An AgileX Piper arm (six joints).
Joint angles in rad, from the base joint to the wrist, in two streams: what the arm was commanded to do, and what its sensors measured. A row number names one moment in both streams.
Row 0, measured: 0.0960 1.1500 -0.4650 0.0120 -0.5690 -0.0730
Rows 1 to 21, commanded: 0.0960 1.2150 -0.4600 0.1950 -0.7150 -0.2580; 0.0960 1.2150 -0.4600 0.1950 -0.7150 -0.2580; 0.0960 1.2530 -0.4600 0.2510 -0.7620 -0.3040; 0.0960 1.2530 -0.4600 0.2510 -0.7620 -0.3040; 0.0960 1.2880 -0.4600 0.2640 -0.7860 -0.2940; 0.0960 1.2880 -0.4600 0.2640 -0.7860 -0.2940; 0.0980 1.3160 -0.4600 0.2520 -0.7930 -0.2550; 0.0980 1.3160 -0.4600 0.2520 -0.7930 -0.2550; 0.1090 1.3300 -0.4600 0.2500 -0.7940 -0.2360; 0.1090 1.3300 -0.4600 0.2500 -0.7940 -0.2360; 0.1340 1.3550 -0.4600 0.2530 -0.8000 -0.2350; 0.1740 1.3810 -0.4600 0.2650 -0.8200 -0.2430; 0.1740 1.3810 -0.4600 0.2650 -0.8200 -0.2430; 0.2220 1.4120 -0.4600 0.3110 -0.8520 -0.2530; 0.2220 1.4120 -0.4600 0.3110 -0.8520 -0.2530; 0.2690 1.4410 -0.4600 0.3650 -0.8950 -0.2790; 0.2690 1.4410 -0.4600 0.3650 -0.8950 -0.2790; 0.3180 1.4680 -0.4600 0.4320 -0.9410 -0.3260; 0.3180 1.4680 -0.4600 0.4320 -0.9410 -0.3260; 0.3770 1.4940 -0.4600 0.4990 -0.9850 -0.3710; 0.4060 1.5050 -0.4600 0.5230 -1.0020 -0.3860
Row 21, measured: 0.3430 1.4830 -0.4630 0.4490 -0.9300 -0.3230
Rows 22 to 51, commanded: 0.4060 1.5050 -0.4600 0.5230 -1.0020 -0.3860; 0.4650 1.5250 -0.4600 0.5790 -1.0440 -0.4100; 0.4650 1.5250 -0.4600 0.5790 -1.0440 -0.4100; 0.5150 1.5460 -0.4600 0.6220 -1.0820 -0.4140; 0.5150 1.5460 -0.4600 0.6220 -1.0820 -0.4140; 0.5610 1.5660 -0.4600 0.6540 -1.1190 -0.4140; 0.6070 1.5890 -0.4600 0.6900 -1.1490 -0.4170; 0.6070 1.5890 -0.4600 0.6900 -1.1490 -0.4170; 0.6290 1.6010 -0.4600 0.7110 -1.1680 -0.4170; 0.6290 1.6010 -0.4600 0.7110 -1.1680 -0.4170; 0.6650 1.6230 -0.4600 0.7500 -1.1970 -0.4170; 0.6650 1.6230 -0.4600 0.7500 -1.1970 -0.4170; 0.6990 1.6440 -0.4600 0.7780 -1.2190 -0.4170; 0.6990 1.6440 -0.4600 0.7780 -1.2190 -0.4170; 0.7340 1.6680 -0.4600 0.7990 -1.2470 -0.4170; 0.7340 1.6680 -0.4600 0.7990 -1.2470 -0.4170; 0.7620 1.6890 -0.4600 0.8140 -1.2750 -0.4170; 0.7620 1.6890 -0.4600 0.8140 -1.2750 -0.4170; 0.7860 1.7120 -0.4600 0.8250 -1.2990 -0.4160; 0.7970 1.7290 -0.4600 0.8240 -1.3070 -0.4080; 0.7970 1.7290 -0.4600 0.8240 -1.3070 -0.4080; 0.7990 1.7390 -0.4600 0.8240 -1.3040 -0.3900; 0.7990 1.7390 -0.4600 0.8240 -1.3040 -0.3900; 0.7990 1.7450 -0.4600 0.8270 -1.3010 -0.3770; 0.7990 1.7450 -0.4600 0.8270 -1.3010 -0.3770; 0.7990 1.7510 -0.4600 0.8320 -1.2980 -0.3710; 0.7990 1.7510 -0.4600 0.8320 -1.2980 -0.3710; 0.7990 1.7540 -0.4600 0.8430 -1.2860 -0.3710; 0.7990 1.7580 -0.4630 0.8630 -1.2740 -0.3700; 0.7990 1.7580 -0.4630 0.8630 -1.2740 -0.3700
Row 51, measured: 0.7950 1.7540 -0.4590 0.8450 -1.2050 -0.3790
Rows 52 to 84, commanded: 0.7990 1.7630 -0.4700 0.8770 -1.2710 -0.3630; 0.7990 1.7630 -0.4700 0.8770 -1.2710 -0.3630; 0.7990 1.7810 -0.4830 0.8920 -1.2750 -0.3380; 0.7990 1.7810 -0.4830 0.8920 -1.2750 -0.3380; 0.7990 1.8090 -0.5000 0.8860 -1.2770 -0.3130; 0.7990 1.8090 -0.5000 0.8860 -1.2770 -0.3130; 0.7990 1.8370 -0.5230 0.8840 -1.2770 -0.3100; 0.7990 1.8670 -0.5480 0.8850 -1.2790 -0.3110; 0.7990 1.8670 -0.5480 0.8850 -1.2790 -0.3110; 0.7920 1.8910 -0.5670 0.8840 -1.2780 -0.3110; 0.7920 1.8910 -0.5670 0.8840 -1.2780 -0.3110; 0.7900 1.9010 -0.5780 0.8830 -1.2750 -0.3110; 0.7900 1.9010 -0.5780 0.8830 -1.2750 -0.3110; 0.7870 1.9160 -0.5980 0.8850 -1.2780 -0.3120; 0.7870 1.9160 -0.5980 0.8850 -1.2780 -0.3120; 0.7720 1.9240 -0.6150 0.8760 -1.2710 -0.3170; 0.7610 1.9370 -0.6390 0.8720 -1.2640 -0.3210; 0.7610 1.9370 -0.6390 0.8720 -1.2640 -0.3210; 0.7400 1.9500 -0.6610 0.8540 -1.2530 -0.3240; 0.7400 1.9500 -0.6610 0.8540 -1.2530 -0.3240; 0.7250 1.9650 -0.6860 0.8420 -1.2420 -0.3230; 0.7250 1.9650 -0.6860 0.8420 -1.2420 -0.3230; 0.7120 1.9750 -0.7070 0.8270 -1.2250 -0.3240; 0.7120 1.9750 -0.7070 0.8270 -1.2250 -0.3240; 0.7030 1.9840 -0.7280 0.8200 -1.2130 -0.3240; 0.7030 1.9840 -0.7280 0.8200 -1.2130 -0.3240; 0.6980 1.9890 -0.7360 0.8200 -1.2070 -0.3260; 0.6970 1.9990 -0.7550 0.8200 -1.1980 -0.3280; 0.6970 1.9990 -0.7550 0.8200 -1.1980 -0.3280; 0.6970 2.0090 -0.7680 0.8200 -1.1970 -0.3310; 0.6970 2.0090 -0.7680 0.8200 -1.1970 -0.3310; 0.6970 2.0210 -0.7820 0.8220 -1.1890 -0.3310; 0.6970 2.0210 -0.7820 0.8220 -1.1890 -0.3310
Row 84, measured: 0.7000 2.0080 -0.7610 0.8350 -1.1970 -0.3190
